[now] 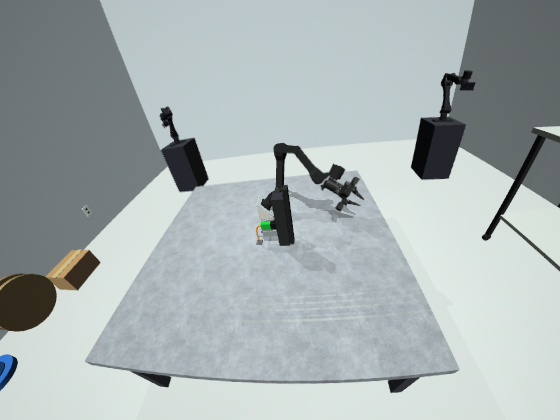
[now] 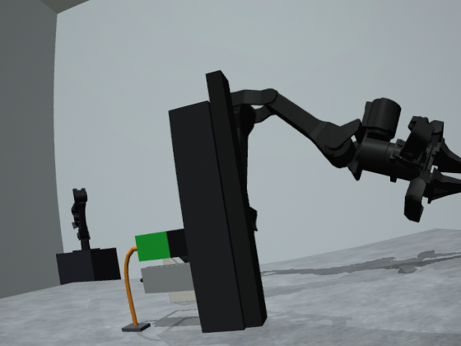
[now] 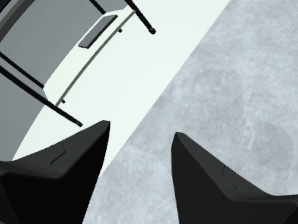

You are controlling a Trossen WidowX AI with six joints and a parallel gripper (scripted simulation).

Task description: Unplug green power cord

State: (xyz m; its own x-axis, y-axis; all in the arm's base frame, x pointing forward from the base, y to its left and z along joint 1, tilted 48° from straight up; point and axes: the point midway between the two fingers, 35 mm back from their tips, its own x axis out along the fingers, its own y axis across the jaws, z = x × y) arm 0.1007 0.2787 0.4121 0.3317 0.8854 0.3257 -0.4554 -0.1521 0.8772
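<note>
Right now the green plug is 130 mm ahead of my gripper tip and 460 mm to the right of it.
</note>
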